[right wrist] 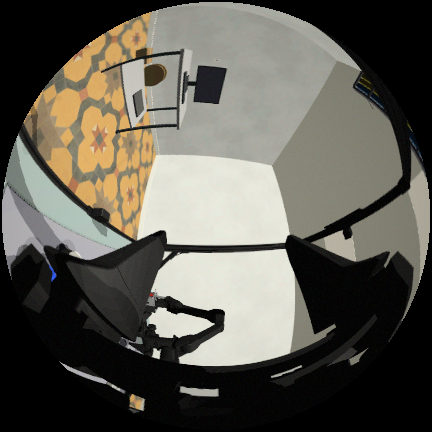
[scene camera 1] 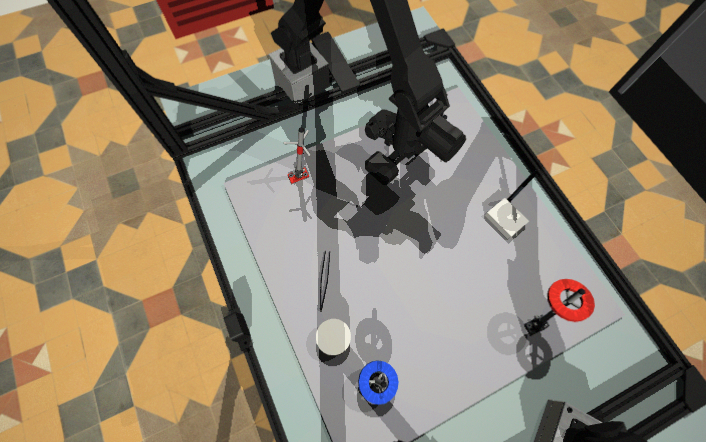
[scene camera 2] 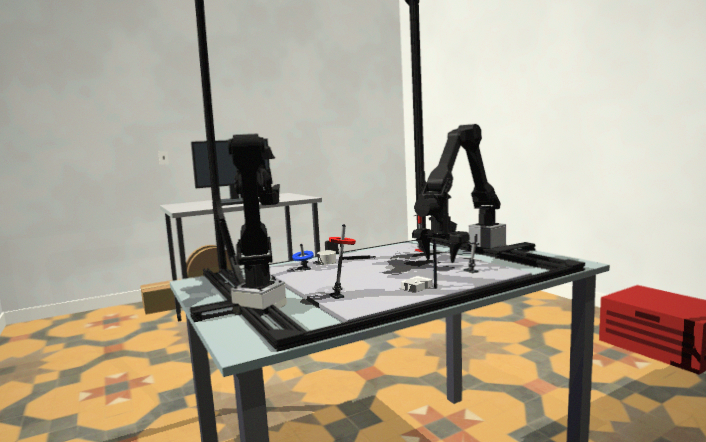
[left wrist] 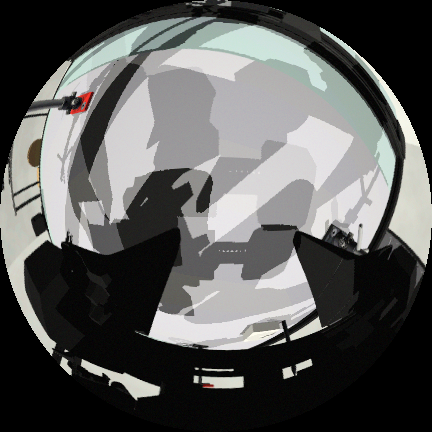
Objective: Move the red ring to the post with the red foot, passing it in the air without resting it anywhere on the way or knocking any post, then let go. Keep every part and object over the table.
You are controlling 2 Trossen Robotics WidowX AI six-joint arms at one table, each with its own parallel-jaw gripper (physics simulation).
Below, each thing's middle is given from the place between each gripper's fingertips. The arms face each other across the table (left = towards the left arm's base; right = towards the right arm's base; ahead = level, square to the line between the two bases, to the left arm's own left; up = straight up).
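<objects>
From my left hand, the red ring [scene camera 1: 553, 296] is 140 mm above, 30 mm ahead and 400 mm to the right. I see the white block [scene camera 1: 504, 216] as well, 120 mm ahead of my left hand and 220 mm to the right of it.
Measured from my right hand instead, the white block is 320 mm below, 510 mm ahead and 140 mm to the left. The red ring, for its part, is 180 mm below my right hand, 40 mm to the right of it and 420 mm ahead of it.
</objects>
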